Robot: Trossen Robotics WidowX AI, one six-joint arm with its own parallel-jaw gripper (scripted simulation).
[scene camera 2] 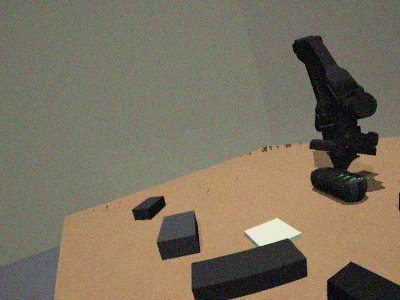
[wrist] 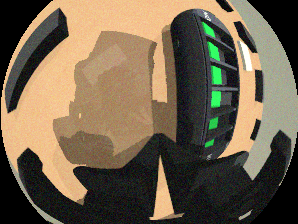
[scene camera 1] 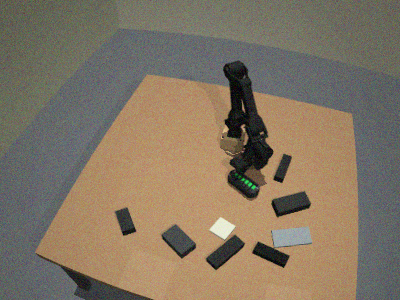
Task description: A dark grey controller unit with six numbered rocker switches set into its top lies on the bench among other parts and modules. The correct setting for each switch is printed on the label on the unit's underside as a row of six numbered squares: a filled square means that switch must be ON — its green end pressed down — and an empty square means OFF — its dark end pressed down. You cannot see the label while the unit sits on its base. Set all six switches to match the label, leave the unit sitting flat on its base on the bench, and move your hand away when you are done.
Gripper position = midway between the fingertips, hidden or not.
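White tile (scene camera 2: pixel 276 230). Slim dark block (wrist: pixel 58 31), out of frame in scene camera 2. My gripper (scene camera 2: pixel 339 179) (wrist: pixel 158 137): shut, holding nothing.
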